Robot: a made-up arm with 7 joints. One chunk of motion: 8 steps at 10 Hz.
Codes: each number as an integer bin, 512 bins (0 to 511) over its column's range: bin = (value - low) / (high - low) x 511, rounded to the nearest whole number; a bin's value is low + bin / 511 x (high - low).
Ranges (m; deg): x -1.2..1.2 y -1.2..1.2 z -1.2..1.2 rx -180..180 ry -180..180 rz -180..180
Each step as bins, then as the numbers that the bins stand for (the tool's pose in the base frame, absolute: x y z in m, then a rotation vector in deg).
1 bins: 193 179 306 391 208 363
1 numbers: -0.2935 -0.3593 0.2372 95.46 -33.46 75.73
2 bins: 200 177 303 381 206 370
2 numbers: -0.2607 -0.3687 0.2231 88.41 -34.87 80.67
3 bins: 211 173 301 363 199 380
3 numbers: -0.2090 -0.3875 0.2137 75.73 -39.80 87.71
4 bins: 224 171 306 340 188 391
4 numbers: -0.1479 -0.3969 0.2372 59.53 -47.55 95.46
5 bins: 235 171 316 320 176 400
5 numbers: -0.0963 -0.3969 0.2841 45.44 -56.01 101.80
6 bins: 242 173 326 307 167 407
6 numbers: -0.0634 -0.3875 0.3311 36.28 -62.35 106.73
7 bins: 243 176 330 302 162 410
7 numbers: -0.0587 -0.3734 0.3499 32.76 -65.87 108.85
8 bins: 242 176 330 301 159 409
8 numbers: -0.0634 -0.3734 0.3499 32.05 -67.98 108.14
